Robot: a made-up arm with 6 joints.
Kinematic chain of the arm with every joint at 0, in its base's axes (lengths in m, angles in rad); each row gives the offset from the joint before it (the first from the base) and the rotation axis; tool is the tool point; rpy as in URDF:
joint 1: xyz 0 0 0.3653 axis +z
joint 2: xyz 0 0 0 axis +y
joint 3: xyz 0.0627 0 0.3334 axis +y
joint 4: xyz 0.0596 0 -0.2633 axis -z
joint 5: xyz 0 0 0 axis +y
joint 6: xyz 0.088 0 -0.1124 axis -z
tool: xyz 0 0 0 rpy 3.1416 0 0
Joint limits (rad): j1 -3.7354..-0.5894 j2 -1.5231..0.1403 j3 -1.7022..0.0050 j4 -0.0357..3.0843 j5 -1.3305..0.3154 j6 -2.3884..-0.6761
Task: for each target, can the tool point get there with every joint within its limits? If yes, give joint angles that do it. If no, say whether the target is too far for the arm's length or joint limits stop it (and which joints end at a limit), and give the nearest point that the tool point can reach.
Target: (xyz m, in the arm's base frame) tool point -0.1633 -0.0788 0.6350
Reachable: yes | joints -1.8295 -0.6282 -0.7208 1.8382 -0.8961 -1.4600
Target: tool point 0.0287 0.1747 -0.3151
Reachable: no: joint limits stop it (at a limit: joint 1, joint 2, joint 3, joint 5) | nearest point -0.0774 0.1083 0.2826 | short by 0.611 m
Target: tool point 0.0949 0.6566 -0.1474
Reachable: no: too far | nearest point -0.0976 0.1891 0.3253 | short by 0.692 m
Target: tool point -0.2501 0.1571 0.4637
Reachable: yes | joints -3.3957 -0.1513 -0.6724 2.1052 -0.1479 -1.0713
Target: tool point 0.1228 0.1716 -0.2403
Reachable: no: joint limits stop it (at a limit: joint 1, joint 2, joint 3, joint 5) | nearest point -0.0572 0.0965 0.2860 | short by 0.561 m
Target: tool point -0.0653 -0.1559 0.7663
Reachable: yes | joints -1.0507 -0.5576 -0.9940 1.3531 -1.1826 -1.5166
